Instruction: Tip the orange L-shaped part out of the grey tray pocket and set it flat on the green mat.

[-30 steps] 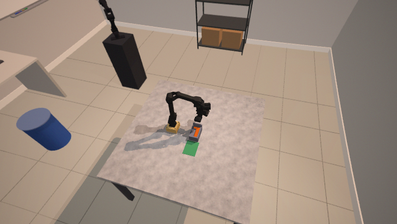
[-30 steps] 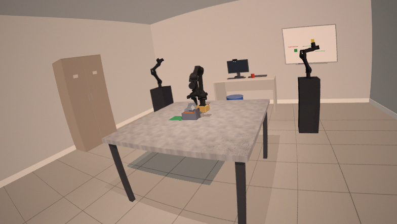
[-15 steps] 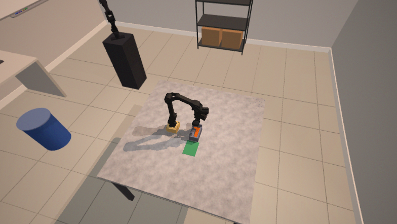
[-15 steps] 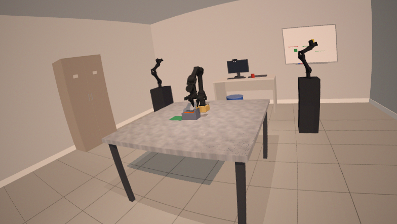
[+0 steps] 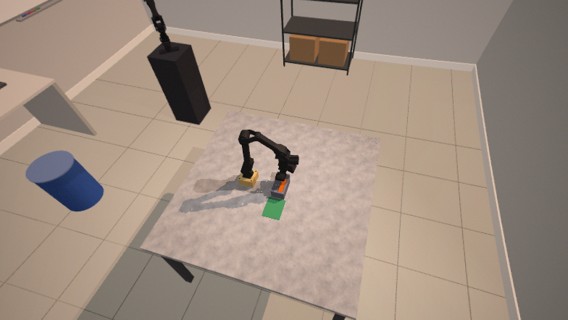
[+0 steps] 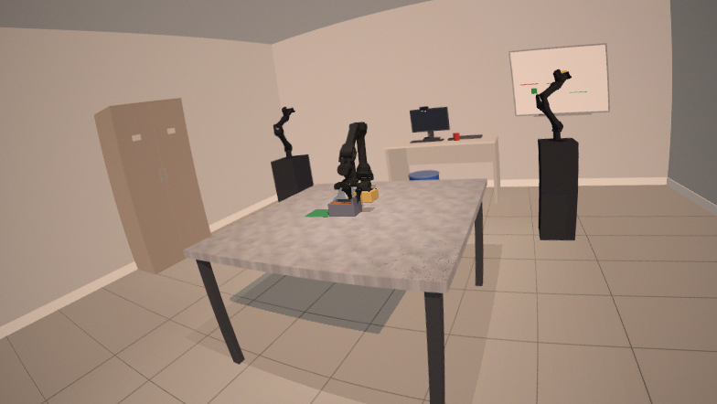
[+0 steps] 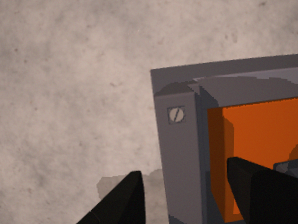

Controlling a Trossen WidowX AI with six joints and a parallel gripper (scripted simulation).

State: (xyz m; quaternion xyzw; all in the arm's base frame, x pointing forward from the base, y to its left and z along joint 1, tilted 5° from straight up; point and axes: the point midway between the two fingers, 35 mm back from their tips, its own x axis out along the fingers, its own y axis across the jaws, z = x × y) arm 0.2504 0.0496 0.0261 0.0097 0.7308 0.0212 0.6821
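The orange L-shaped part lies 60 mm to the right of my gripper tip and 20 mm below it. Also, from my gripper tip: green mat 220 mm to the right, 80 mm below.
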